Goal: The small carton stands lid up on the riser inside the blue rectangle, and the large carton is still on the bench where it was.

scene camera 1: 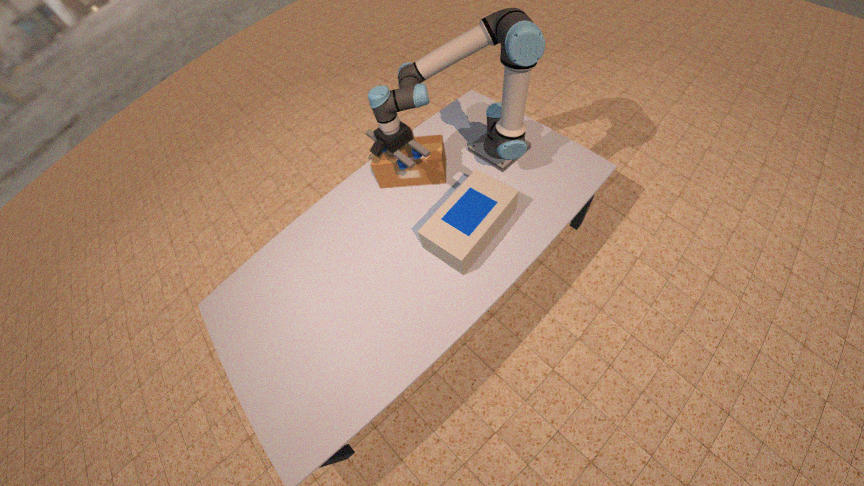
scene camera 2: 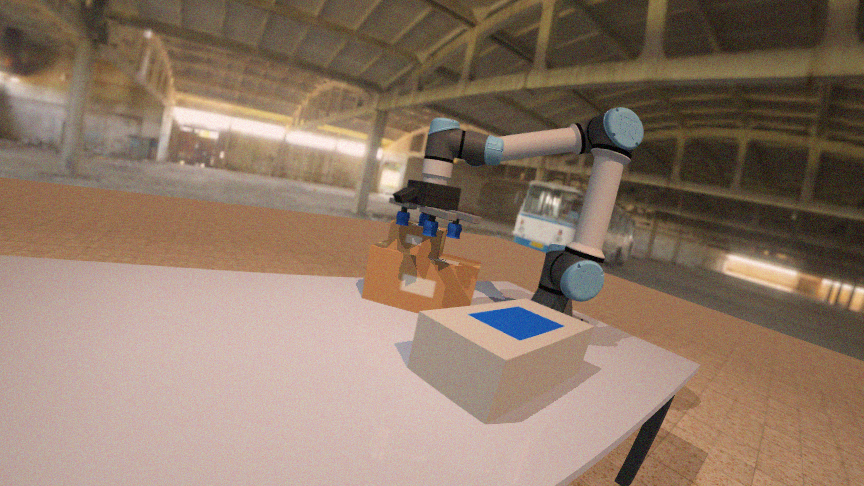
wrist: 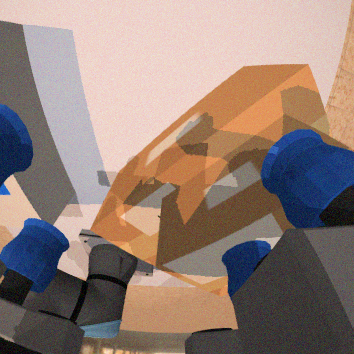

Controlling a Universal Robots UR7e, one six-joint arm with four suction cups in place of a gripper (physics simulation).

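Seen in the pictures: hand, tool point: (scene camera 2: 426,230) (wrist: 142,212); arm's base, link origin: (wrist: 113,257).
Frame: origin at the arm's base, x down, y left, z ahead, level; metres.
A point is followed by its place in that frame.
My gripper (scene camera 1: 410,158) @(z 0.433, x -0.200, y -0.141 m) (scene camera 2: 428,226) (wrist: 150,210) @(z 0.433, x -0.200, y -0.141 m), four blue suction cups, is open, with nothing seen hanging from it. It is low over the brown cartons; the exact gap is unclear. The large carton (scene camera 1: 389,177) @(z 0.481, x -0.037, y -0.217 m) (scene camera 2: 380,272) @(z 0.495, x -0.057, y -0.230 m) stands on the bench (scene camera 1: 338,302) @(z 0.979, x 0.031, y 0.061 m) (scene camera 2: 211,362) @(z 0.945, x 0.031, y 0.070 m), with a pale label on its side. The small carton (scene camera 2: 414,239) @(z 0.427, x -0.164, y -0.198 m) shows above the large one's upper edge in scene camera 2, partly behind the cups; its support is hard to tell. In the wrist view the cartons' faces overlap in shade. The blue rectangle (scene camera 1: 469,211) @(z 0.403, x -0.089, y 0.197 m) (scene camera 2: 516,322) @(z 0.414, x -0.090, y 0.200 m) has no carton on it.
The beige riser (scene camera 1: 441,255) @(z 0.578, x -0.018, y 0.221 m) (scene camera 2: 453,356) @(z 0.578, x -0.048, y 0.222 m) (wrist: 30,150) stands beside the cartons, closer to the bench's front edge. The arm's base plate (scene camera 1: 501,164) @(z 0.080, x 0.002, y 0.076 m) is on the bench behind the riser. A small dark item (scene camera 1: 460,178) shows beside the riser.
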